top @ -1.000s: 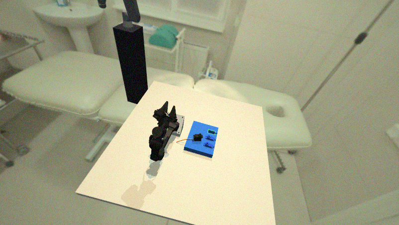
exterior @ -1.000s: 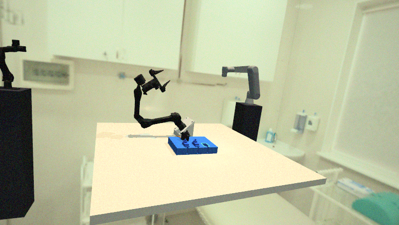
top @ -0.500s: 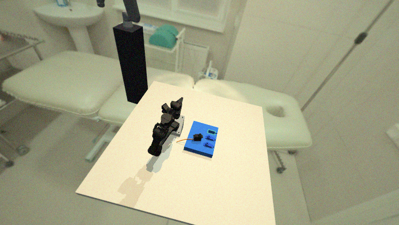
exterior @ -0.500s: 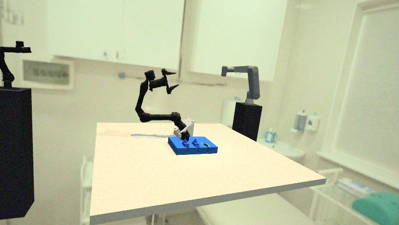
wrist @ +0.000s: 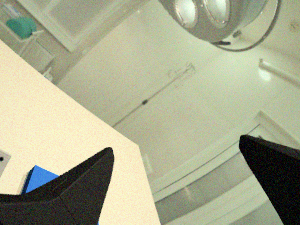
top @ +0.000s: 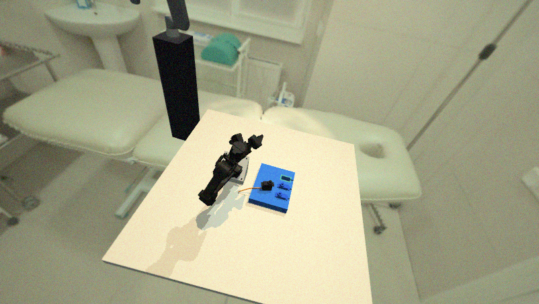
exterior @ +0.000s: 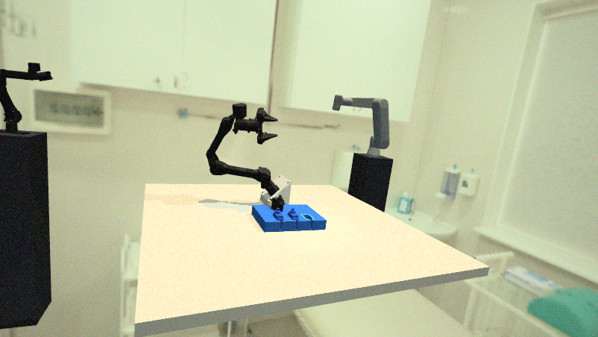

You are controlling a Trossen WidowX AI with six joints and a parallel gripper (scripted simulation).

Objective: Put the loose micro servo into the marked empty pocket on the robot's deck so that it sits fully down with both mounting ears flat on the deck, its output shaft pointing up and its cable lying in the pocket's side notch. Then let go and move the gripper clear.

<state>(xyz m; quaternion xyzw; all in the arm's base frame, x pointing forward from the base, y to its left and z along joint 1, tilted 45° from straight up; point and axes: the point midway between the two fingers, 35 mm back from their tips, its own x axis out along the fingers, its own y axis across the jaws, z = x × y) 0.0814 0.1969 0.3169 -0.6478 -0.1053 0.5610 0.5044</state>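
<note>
My gripper tip is 90 mm short of the deck, 60 mm to the right of it and 420 mm above it.
</note>
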